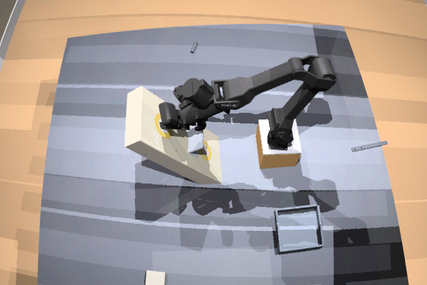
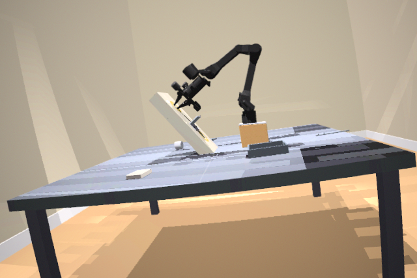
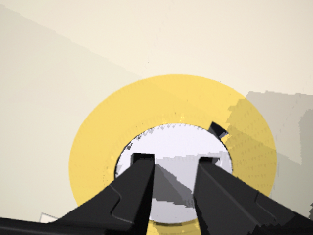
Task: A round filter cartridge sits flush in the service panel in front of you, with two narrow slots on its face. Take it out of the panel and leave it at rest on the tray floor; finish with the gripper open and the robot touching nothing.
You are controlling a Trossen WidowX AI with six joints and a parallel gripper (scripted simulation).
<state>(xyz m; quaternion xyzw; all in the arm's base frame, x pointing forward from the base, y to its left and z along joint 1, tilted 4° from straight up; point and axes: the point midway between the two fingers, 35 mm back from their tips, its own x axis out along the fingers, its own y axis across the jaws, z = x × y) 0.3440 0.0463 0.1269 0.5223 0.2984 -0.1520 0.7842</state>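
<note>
The filter cartridge is 1 cm ahead of my gripper tip and 1 cm below it. The rest, counted from my gripper tip: service panel (4 cm behind, 8 cm below); small cream block (45 cm to the left, 23 cm below); grey bracket (9 cm behind, 1 cm to the right, 9 cm below).
</note>
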